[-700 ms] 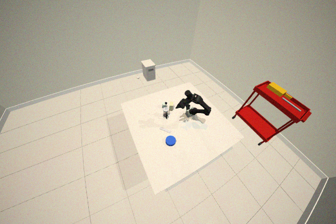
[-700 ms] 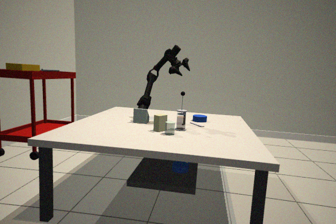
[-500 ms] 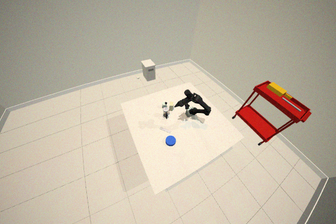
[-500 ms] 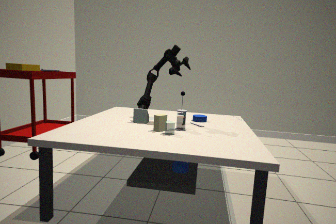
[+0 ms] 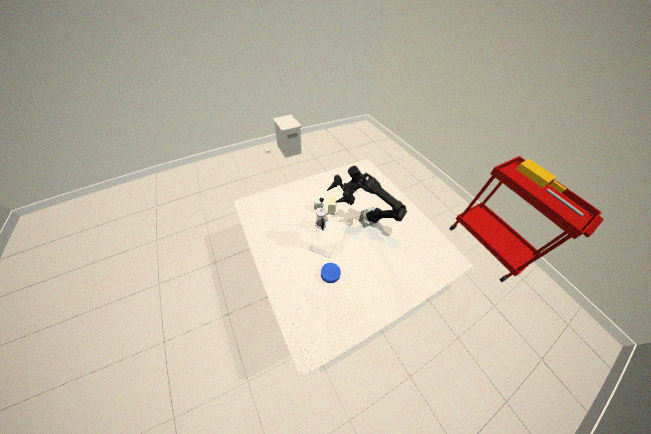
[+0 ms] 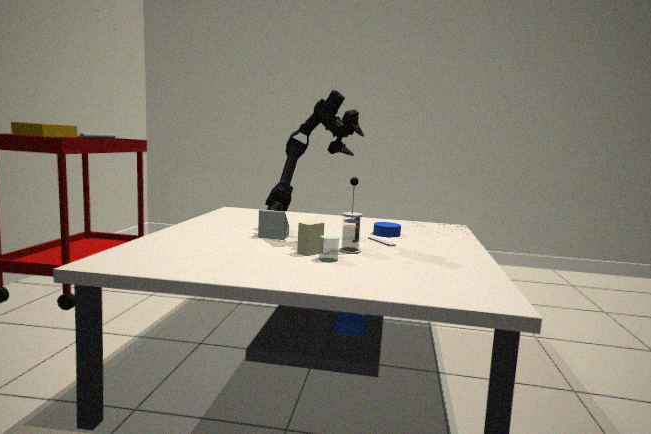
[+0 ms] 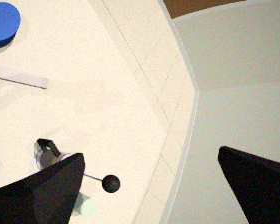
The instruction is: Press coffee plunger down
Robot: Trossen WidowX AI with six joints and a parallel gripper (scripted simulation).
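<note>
The coffee press is 260 mm below my gripper tip and 90 mm to the right of it. Also, from my gripper tip: thin white strip (380 mm below, 120 mm ahead, 90 mm to the left).
</note>
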